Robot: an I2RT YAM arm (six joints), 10 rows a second.
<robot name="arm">
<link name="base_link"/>
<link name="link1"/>
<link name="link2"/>
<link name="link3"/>
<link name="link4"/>
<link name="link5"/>
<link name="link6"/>
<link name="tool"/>
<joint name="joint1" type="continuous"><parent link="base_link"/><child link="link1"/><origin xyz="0 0 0.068"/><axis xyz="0 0 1"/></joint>
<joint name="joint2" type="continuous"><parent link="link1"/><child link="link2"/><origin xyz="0.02 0.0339 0.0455"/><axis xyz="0 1 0"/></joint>
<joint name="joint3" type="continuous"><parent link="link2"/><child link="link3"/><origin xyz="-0.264 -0.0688 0"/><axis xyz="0 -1 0"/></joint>
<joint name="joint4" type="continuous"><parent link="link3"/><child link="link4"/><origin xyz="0.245 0.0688 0.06"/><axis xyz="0 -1 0"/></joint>
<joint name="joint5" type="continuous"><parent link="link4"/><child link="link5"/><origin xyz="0.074 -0.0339 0.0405"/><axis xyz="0 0 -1"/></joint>
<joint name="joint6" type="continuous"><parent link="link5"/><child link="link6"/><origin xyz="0.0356 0 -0.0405"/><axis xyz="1 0 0"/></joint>
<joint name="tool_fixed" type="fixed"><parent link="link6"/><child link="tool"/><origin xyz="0 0 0" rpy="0 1.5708 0"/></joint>
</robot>
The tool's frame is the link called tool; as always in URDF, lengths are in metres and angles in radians. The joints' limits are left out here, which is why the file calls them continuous.
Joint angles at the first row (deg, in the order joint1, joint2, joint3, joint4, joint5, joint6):
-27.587 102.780 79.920 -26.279 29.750 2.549
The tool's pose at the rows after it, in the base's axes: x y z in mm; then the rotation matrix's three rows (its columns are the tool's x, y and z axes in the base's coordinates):
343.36 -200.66 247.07; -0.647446 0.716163 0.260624; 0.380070 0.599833 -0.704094; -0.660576 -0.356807 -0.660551
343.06 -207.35 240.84; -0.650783 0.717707 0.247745; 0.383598 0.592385 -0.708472; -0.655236 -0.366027 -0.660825
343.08 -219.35 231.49; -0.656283 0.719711 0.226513; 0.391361 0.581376 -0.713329; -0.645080 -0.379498 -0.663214
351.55 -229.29 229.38; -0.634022 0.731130 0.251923; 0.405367 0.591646 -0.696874; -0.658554 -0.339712 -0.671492
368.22 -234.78 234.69; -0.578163 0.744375 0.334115; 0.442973 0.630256 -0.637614; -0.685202 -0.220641 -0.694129
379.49 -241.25 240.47; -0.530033 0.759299 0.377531; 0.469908 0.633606 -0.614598; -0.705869 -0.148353 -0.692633
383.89 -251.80 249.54; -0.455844 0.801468 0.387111; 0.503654 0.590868 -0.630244; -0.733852 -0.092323 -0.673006
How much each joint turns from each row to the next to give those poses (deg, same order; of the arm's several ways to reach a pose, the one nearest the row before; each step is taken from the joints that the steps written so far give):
-0.140 0.611 -0.156 0.109 0.382 -0.216
-0.859 0.952 -0.222 1.075 0.104 -0.645
-1.482 1.835 0.251 1.324 0.019 -1.033
-0.764 2.496 2.747 0.403 -2.268 0.845
0.071 2.954 5.269 -1.354 -5.837 3.762
-0.173 2.235 4.216 -0.711 -2.692 2.700
-0.853 1.398 3.568 -0.412 -0.080 3.533

